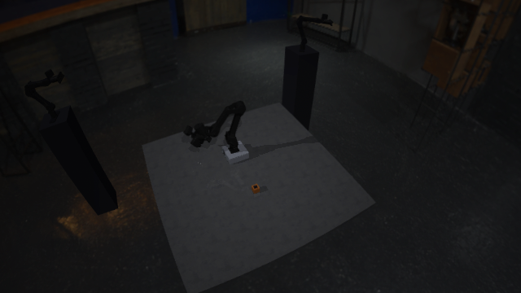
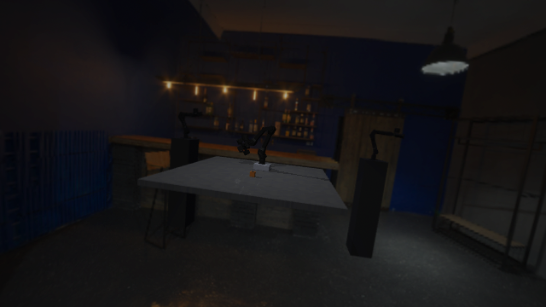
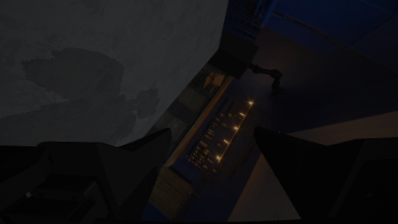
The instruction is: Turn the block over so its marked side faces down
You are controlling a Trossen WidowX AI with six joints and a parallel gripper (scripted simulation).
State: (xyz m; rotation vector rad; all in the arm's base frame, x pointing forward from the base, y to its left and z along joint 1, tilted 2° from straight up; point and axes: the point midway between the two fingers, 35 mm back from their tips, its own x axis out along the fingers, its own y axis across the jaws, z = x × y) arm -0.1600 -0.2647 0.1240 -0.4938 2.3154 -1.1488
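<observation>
The small orange block lies 56 cm ahead of my gripper tip, 27 cm to the left of it and 13 cm below it.
</observation>
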